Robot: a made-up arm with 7 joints.
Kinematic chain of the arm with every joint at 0, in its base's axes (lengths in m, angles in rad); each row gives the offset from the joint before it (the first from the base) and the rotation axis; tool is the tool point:
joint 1: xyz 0 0 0 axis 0 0.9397 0.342
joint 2: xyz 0 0 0 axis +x
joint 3: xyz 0 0 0 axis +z
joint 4: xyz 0.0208 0 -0.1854 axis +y
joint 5: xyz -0.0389 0 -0.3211 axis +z
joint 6: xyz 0 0 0 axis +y
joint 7: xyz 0 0 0 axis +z
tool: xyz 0 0 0
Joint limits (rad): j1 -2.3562..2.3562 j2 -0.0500..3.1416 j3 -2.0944..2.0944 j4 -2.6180..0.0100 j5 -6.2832..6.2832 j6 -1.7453..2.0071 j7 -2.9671..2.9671
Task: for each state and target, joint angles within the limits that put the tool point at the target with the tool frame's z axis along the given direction. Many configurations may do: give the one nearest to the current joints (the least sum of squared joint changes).
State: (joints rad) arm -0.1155 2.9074 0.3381 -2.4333 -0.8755 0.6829 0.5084
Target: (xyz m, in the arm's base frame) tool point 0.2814 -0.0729 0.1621 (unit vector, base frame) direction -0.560 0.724 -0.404
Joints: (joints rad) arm -0.2381 2.8101 0.2389 -2.0427 -0.9192 0.7420 0.5084
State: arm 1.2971 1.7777 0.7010 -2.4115 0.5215 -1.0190 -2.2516
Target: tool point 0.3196 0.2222 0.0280 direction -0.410 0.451 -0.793
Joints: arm 0.9746 1.7821 0.8753 -1.6962 1.3273 -1.2370 -2.2516
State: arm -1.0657 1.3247 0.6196 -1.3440 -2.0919 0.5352 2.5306
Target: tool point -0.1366 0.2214 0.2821 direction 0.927 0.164 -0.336
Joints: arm -1.1541 1.4188 1.2209 -1.7381 -2.4245 0.5205 2.5306
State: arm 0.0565 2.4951 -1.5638 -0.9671 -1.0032 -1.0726 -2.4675
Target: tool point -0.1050 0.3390 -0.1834 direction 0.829 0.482 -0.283
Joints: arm 0.2420 2.0811 -1.6665 -1.6353 -1.2322 -1.7367 -2.4675
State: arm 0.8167 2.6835 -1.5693 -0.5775 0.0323 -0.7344 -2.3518
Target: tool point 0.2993 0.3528 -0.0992 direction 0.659 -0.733 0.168
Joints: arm 1.5787 3.1416 -0.6960 -1.0279 -0.4358 -1.0311 -2.3518
